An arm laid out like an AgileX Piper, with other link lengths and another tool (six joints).
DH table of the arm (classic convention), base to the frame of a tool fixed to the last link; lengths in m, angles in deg. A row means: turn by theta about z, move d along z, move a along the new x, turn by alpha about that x. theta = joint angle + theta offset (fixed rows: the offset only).
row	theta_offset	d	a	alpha
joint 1	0	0.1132	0	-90
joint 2	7.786	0	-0.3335	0
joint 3	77.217	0	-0.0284	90
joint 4	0	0.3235	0	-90
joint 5	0	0	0	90
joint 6	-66.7	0.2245	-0.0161	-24.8
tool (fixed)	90	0.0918	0	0
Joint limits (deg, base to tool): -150..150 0..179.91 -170..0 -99.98..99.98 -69.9..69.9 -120..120
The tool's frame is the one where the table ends.
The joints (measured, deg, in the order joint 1, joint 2, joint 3, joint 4, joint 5, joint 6), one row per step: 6.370 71.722 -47.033 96.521 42.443 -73.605; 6.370 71.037 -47.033 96.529 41.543 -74.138; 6.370 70.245 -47.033 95.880 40.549 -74.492; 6.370 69.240 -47.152 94.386 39.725 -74.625; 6.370 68.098 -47.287 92.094 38.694 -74.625; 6.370 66.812 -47.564 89.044 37.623 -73.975; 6.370 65.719 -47.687 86.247 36.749 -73.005
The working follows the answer.
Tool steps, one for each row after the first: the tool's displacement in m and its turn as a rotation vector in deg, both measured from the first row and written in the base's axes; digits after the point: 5 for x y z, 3 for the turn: 0.00148 -0.00314 0.00344 -0.568 -1.006 -0.753; 0.00208 -0.00669 0.00526 -1.649 -2.052 -1.417; 0.00059 -0.00992 0.00718 -3.273 -3.393 -1.712; -0.00119 -0.01431 0.00735 -5.600 -4.906 -2.024; -0.00343 -0.01946 0.00789 -8.174 -6.380 -2.356; -0.00559 -0.02421 0.00724 -10.268 -7.299 -2.699
Tool pose at each row, in the base's axes (x y z in m, rotation vector in deg; rounded; the steps above come from the unrounded poses): 0.41741 0.28377 0.29775 -8.806 132.186 82.364; 0.41889 0.28064 0.30119 -8.775 131.622 80.959; 0.41950 0.27709 0.30301 -9.023 131.417 79.009; 0.41801 0.27385 0.30494 -10.045 131.431 76.515; 0.41622 0.26946 0.30510 -11.346 131.748 73.152; 0.41399 0.26432 0.30564 -12.647 132.185 69.512; 0.41182 0.25957 0.30499 -13.427 132.695 66.617

